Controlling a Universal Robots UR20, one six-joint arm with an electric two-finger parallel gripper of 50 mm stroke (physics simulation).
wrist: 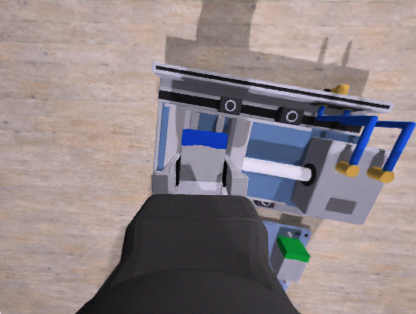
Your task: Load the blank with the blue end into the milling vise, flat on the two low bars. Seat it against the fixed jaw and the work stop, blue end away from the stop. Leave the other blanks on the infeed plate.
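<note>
The blank with the blue end (204,157) is grey with a blue band pointing to the top of the view. My gripper (202,163) is shut on it, with one finger on each side. The blank hangs over the milling vise, between the fixed jaw (173,131) at left and the moving jaw (238,137) at right. Parts of the two low bars (220,123) show past the blue end; their rest is hidden under the blank. The gap below the blank is hard to judge. The work stop is hidden.
A white rod (280,169) joins the moving jaw to a grey block (330,185) with blue hoses (363,142) at right. A long rail (275,88) crosses behind the vise. The infeed plate (270,232), partly hidden by the gripper body, holds a green-ended blank (291,260).
</note>
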